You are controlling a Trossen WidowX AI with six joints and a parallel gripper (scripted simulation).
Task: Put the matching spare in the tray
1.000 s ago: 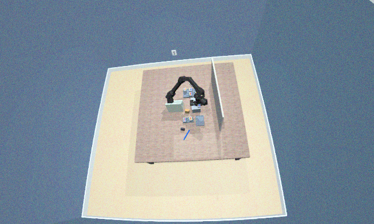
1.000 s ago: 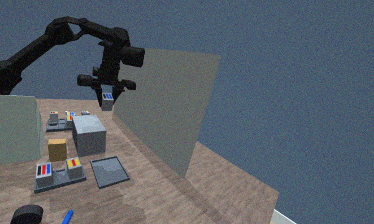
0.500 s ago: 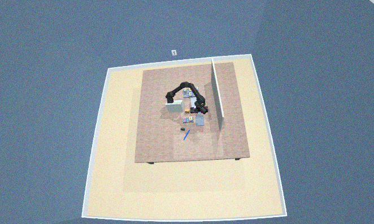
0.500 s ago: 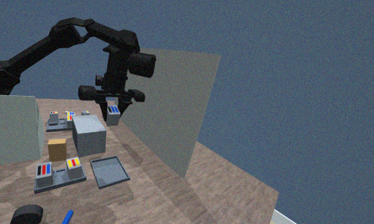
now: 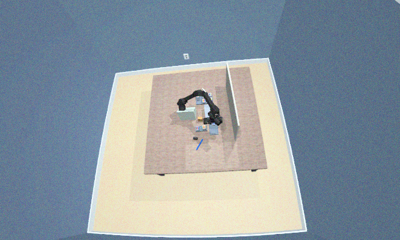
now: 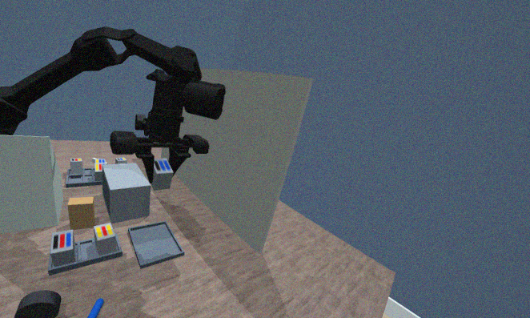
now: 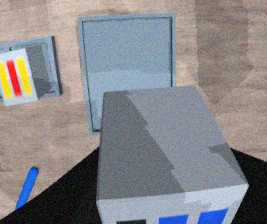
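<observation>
My gripper tip is 16 cm above the flat grey tray. Also, from my gripper tip: holder (16 cm below, 14 cm behind); then grey spare block (3 cm above); then black puck (19 cm behind, 14 cm below, 13 cm to the right).
</observation>
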